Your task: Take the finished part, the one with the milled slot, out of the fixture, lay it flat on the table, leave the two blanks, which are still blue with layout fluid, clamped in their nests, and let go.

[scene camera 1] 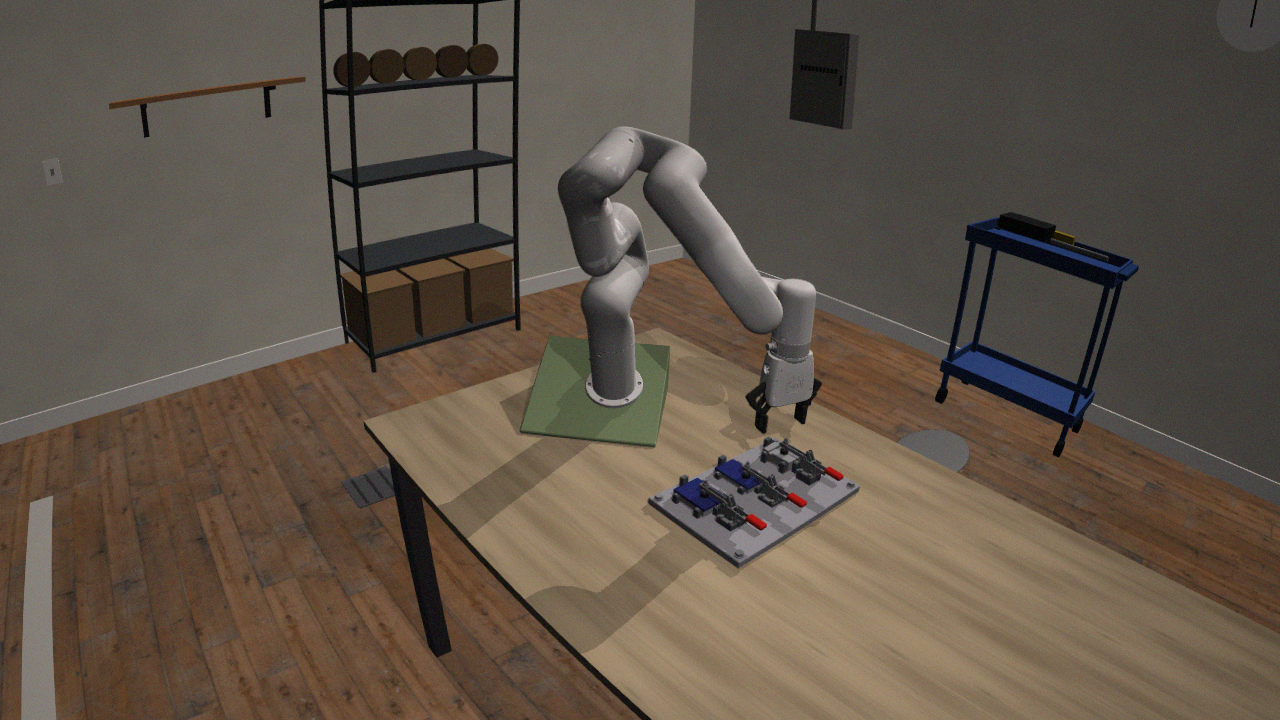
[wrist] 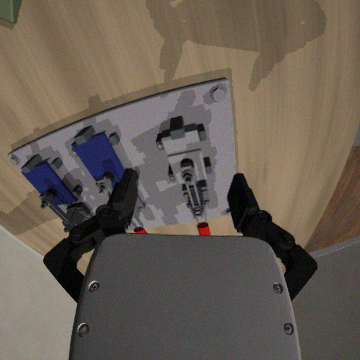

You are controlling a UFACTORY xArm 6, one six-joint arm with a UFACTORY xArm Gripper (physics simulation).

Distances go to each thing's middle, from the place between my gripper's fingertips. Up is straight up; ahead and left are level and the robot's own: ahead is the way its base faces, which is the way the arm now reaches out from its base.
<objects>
My hand is 6 cm above the finished part [wrist: 188, 146] and 1 cm short of it. Also, from my hand: fixture plate [scene camera 1: 785, 519] 10 cm to the right, 9 cm below, 7 cm ahead.
</objects>
